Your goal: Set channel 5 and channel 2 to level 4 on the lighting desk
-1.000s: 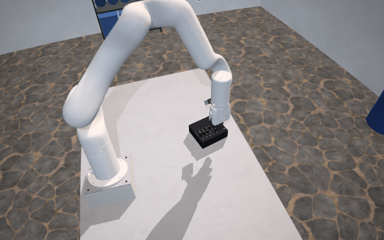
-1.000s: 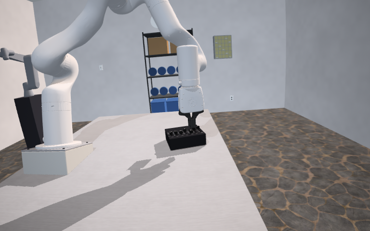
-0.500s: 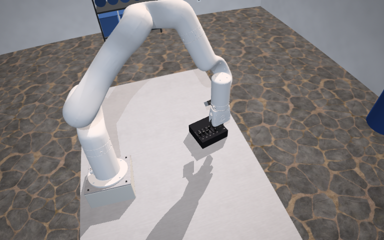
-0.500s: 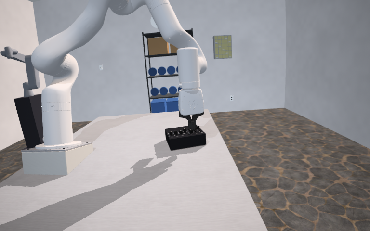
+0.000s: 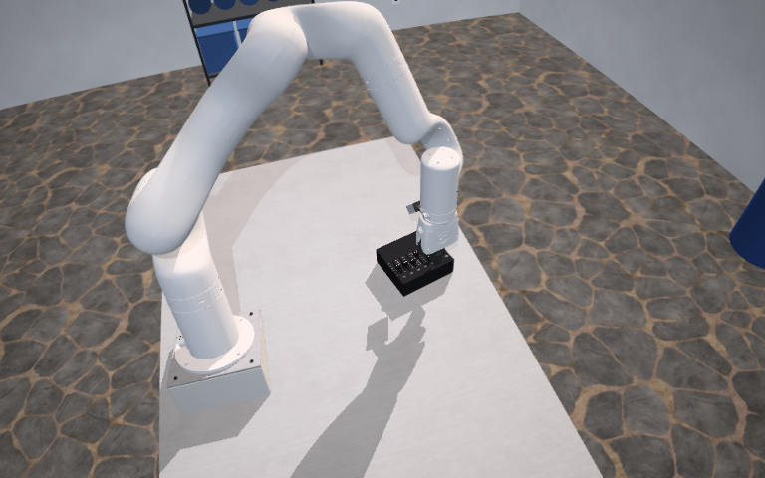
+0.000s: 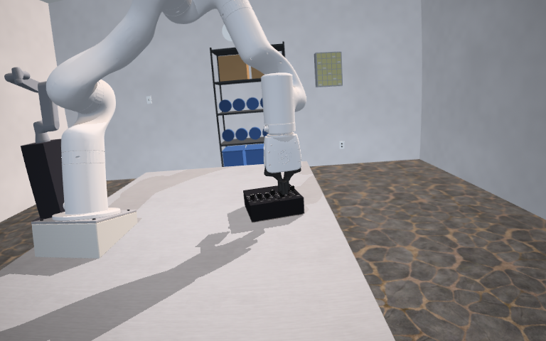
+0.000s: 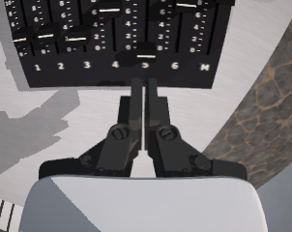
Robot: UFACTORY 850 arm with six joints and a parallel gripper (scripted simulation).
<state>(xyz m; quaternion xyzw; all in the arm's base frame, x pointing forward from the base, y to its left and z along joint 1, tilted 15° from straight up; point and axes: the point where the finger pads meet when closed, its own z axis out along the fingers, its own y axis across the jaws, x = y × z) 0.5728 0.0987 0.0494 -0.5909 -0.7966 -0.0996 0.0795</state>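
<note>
Right now the channel 5 fader cap is 1 cm behind my hand, 3 cm to the left of it and 3 cm below it. The rest, counted from my hand: channel 3 fader cap: 5 cm behind, 3 cm to the left, 3 cm below; then channel 4 cap: 4 cm behind, 5 cm to the left, 3 cm below; then channel 6 cap: 7 cm to the left, 3 cm below.
</note>
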